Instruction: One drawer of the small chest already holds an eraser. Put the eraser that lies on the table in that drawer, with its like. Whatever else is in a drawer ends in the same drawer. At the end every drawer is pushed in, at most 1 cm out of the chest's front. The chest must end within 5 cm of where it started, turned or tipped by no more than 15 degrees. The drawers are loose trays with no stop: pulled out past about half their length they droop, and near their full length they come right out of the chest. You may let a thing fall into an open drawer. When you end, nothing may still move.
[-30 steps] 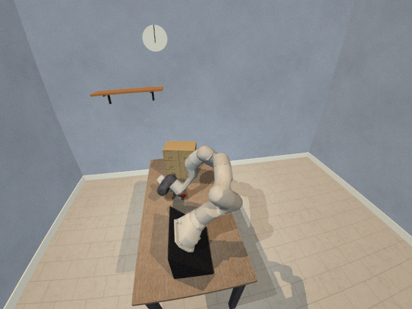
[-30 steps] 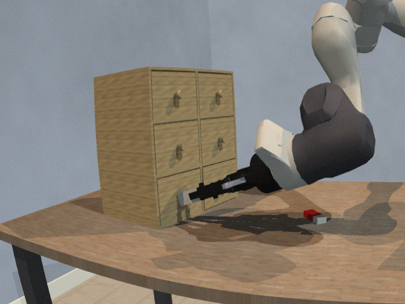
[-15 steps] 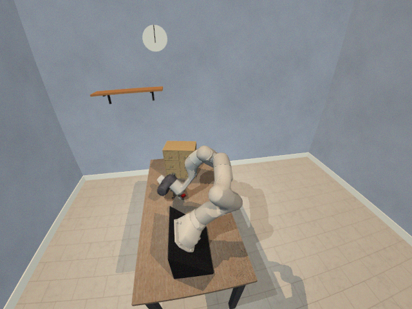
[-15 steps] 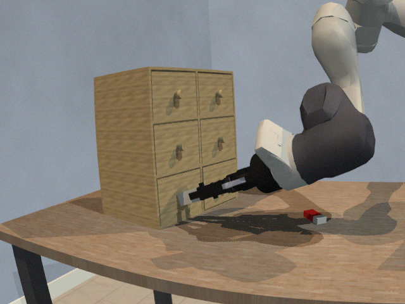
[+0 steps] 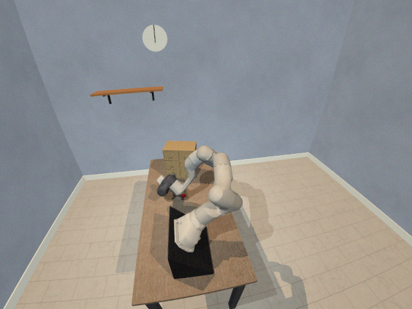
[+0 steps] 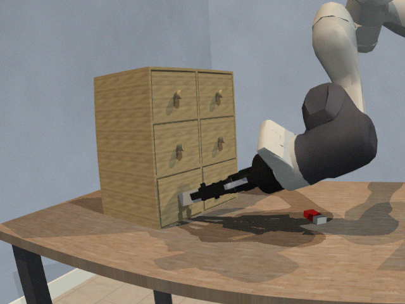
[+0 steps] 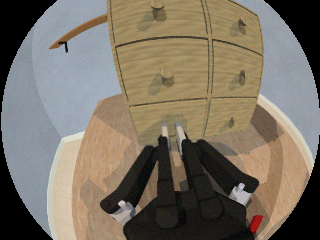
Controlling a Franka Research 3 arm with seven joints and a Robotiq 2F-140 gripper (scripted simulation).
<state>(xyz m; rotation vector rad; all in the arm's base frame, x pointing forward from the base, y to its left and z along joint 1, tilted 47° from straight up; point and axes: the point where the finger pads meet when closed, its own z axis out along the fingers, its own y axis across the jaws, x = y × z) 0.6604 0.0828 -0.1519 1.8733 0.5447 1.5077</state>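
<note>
My gripper is now 90 mm short of the blue eraser, 50 mm above it and 40 mm to the left of it.
</note>
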